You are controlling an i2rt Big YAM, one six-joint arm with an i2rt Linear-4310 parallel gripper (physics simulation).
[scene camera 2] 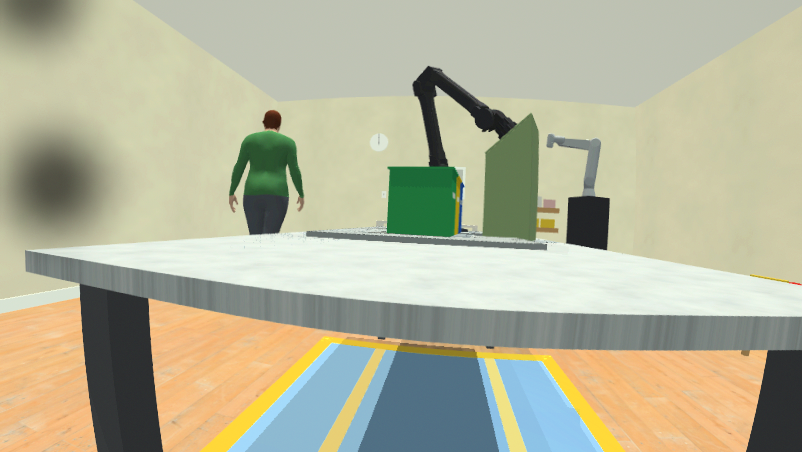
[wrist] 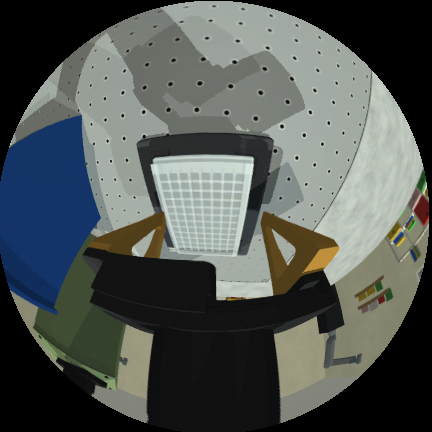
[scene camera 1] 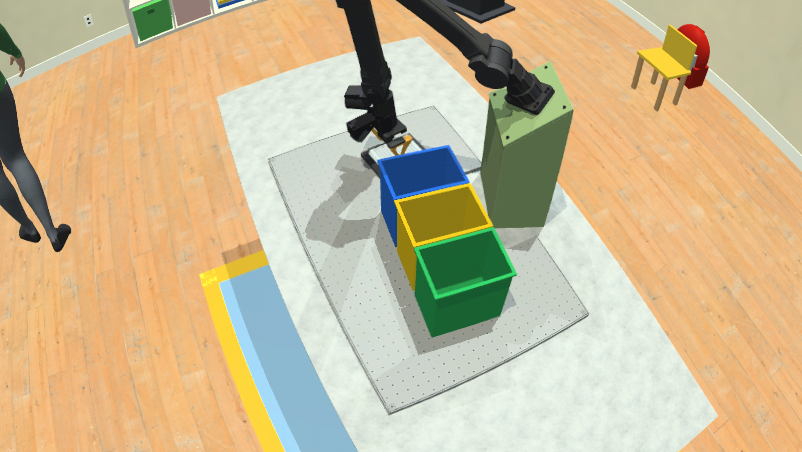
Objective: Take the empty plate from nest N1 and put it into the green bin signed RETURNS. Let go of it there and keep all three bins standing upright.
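Frame: origin at the arm's base, x ahead, y left, z up, level; centimetres.
Seen in the pictures: gripper, between the fingertips: (wrist: pixel 213 216) (scene camera 1: pixel 391 148); arm's base, origin of its link: (scene camera 2: pixel 515 139) (scene camera 1: pixel 531 96).
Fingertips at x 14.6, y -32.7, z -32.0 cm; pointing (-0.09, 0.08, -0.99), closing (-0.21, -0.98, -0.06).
Note:
Pixels of each thing's middle, then the offset from my fingertips to it. "spot": a spot on its surface instead. Level surfaces: height alone.
- pale gridded plate, middle of its body: (wrist: pixel 203 216) (scene camera 1: pixel 396 152) dy +1.3, dx -0.8, dz -1.1 cm
- dark nest frame, middle of its body: (wrist: pixel 204 209) (scene camera 1: pixel 396 155) dy +1.3, dx -0.8, dz -2.2 cm
- green bin, middle of its body: (scene camera 1: pixel 462 285) (scene camera 2: pixel 423 202) dy +45.6, dx +22.3, dz +6.0 cm
- yellow bin, a spot on its surface: (scene camera 1: pixel 405 247) spot: dy +30.0, dx +24.1, dz +6.4 cm
- blue bin, middle of its body: (wrist: pixel 28 207) (scene camera 1: pixel 421 196) dy +21.8, dx +10.6, dz +6.0 cm
- perforated board, height of its surface: dz -3.0 cm
The pale gridded plate (scene camera 1: pixel 384 151) (wrist: pixel 205 207) lies flat in a dark nest frame (scene camera 1: pixel 369 161) (wrist: pixel 205 143) beside the blue bin. No nest label is readable. My gripper (scene camera 1: pixel 387 147) (wrist: pixel 213 216) is open and empty, low over the plate, with one orange finger on each side of its near part in the wrist view; the height gap is hard to tell. The green bin (scene camera 1: pixel 466 306) (scene camera 2: pixel 421 202) stands upright at the near end of the row; its sign does not show. The yellow bin (scene camera 1: pixel 405 247) and blue bin (scene camera 1: pixel 387 213) (wrist: pixel 40 210) also stand upright.
The blue bin stands close to the nest and my gripper. A tall green pedestal (scene camera 1: pixel 522 179) (scene camera 2: pixel 511 190) (wrist: pixel 75 320) carries the arm beside the bins. The bins stand on a perforated board (scene camera 1: pixel 348 280). A person (scene camera 1: pixel 19 168) (scene camera 2: pixel 269 162) stands beyond the table.

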